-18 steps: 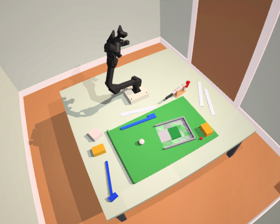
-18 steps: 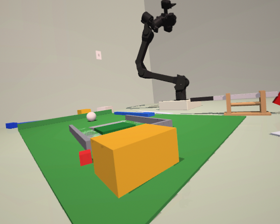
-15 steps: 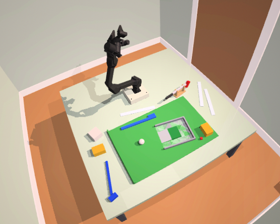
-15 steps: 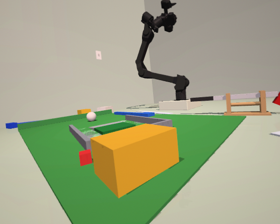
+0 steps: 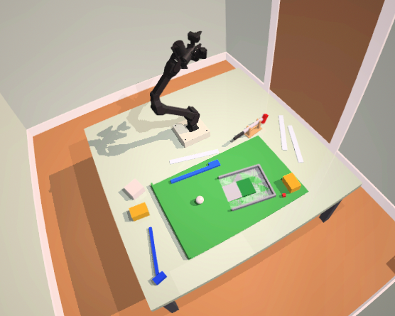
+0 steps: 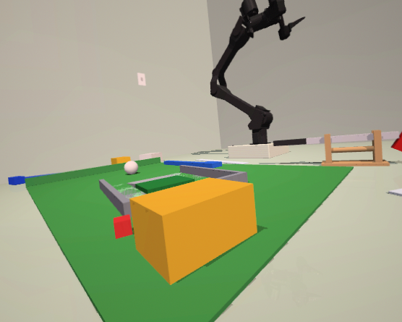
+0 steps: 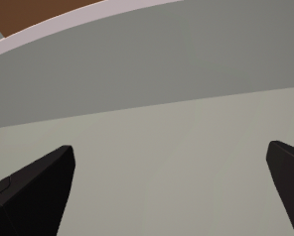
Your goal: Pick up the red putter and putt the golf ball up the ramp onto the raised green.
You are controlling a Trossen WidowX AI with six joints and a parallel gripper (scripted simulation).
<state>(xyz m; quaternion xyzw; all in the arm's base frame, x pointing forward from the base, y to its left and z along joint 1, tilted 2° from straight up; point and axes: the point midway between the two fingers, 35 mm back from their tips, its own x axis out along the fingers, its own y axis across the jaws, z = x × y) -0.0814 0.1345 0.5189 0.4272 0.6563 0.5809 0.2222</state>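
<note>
Now: the wooden rack 53 cm below my gripper tip, 31 cm ahead of it and 17 cm to the left of it. The rest, counted from my gripper tip: white golf ball (59 cm ahead, 54 cm below, 36 cm to the right); red cube (79 cm ahead, 56 cm below, 5 cm to the left); pale block (64 cm to the right, 55 cm below, 36 cm ahead).
</note>
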